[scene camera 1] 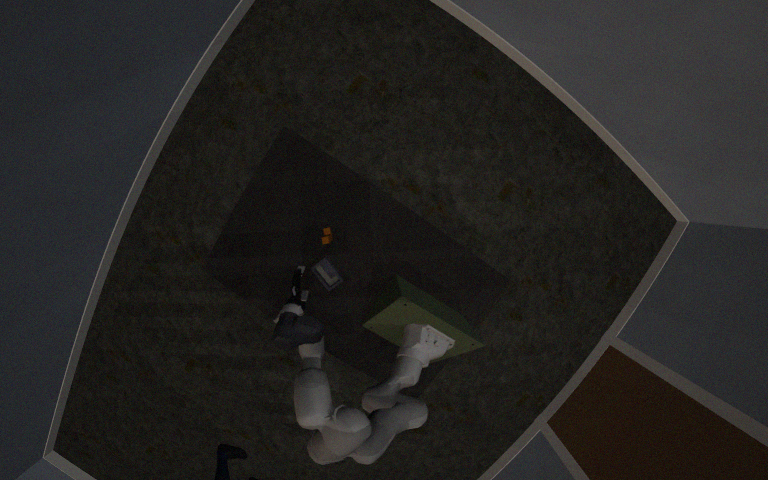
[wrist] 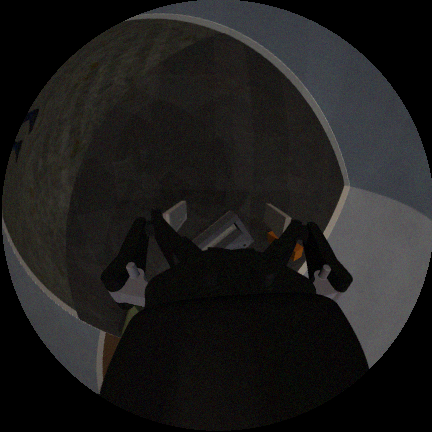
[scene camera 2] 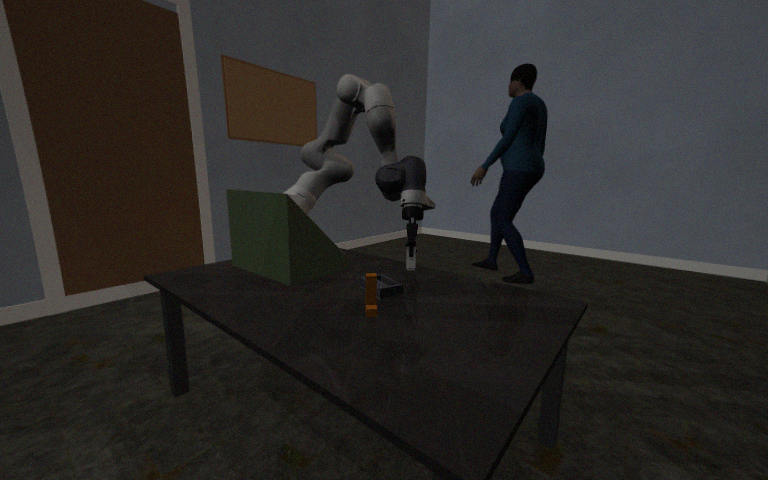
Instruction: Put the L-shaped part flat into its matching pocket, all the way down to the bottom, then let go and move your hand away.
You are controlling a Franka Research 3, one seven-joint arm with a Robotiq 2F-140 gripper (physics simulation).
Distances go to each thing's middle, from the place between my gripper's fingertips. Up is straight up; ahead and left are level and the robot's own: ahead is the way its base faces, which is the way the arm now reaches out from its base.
Right now my hand is 90 mm past the grey pocket block (wrist: 228, 231), 50 mm to the left of it and 60 mm above it.
